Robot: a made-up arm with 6 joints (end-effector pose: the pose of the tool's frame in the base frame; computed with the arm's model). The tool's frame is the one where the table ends. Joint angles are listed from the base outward.
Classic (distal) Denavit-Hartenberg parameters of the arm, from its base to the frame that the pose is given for. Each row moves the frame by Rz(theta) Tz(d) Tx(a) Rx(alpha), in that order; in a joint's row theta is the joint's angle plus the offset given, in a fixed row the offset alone. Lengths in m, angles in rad.
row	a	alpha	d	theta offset
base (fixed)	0	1.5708	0.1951	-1.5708
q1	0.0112	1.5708	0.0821	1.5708
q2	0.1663	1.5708	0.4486	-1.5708
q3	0.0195	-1.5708	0.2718	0
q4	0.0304	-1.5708	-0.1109	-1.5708
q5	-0.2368	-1.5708	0.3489	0
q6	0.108	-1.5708	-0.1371	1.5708
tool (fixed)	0	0	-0.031	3.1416
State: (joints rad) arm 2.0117 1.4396 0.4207 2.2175 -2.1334 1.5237
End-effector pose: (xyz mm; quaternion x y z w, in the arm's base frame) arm -82.2 253.4 51.6 0.3585 -0.6396 -0.0040 0.6800
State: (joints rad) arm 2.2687 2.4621 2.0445 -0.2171 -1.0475 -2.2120
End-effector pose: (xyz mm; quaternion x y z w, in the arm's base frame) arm -45.8 801.5 783.7 0.0357 0.9448 -0.3150 0.0823
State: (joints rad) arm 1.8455 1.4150 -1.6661 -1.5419 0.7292 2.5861
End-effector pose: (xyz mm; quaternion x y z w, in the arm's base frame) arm 657.3 321.9 396.5 0.2478 -0.1935 0.9489 0.0254
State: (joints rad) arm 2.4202 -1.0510 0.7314 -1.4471 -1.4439 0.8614
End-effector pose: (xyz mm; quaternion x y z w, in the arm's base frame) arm -239.0 -270.0 937.6 -0.0292 -0.5455 0.7847 0.2931
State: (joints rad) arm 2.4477 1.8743 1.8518 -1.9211 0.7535 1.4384
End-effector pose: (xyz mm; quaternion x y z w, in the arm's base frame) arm 506.7 408.8 356.1 0.0525 0.8284 0.0171 0.5573
